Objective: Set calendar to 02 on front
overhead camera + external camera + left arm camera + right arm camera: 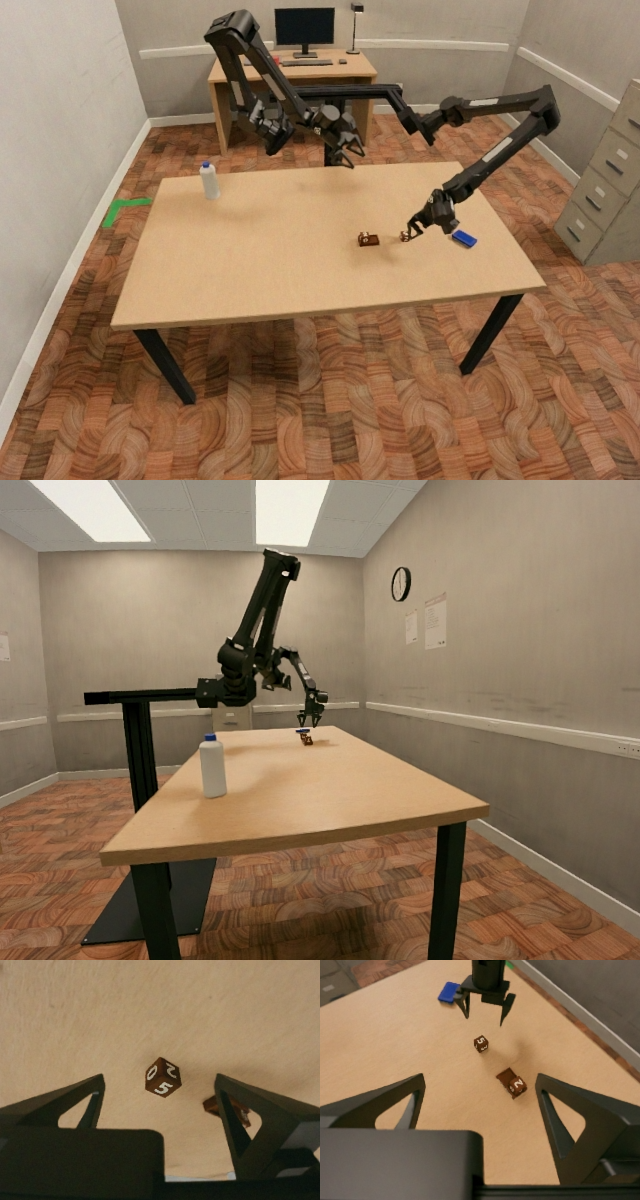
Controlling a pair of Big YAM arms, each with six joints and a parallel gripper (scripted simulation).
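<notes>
Right now the brown calendar tray is 40 mm behind my left hand, 180 mm to the right of it and 60 mm below it. Also, from my left hand: flat blue block (10 mm ahead, 200 mm to the left, 50 mm below).
</notes>
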